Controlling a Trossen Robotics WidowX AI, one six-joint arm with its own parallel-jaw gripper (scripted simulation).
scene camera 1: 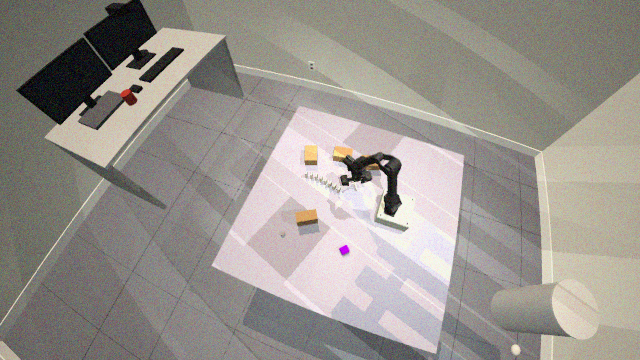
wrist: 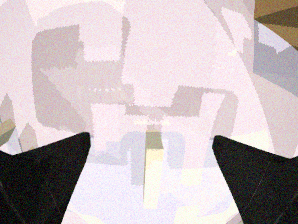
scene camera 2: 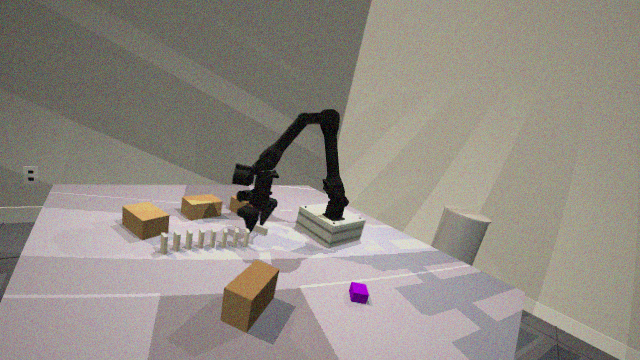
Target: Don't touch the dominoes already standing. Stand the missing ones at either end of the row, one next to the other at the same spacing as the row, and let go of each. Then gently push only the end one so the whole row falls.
Path:
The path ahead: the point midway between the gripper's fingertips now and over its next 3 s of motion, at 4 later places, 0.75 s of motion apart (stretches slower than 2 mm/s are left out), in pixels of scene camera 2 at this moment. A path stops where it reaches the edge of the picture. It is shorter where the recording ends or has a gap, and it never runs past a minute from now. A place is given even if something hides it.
The gripper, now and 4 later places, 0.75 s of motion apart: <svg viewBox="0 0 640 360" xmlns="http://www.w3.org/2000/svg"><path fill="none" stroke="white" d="M255 229L261 196L293 211L314 229L300 256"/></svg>

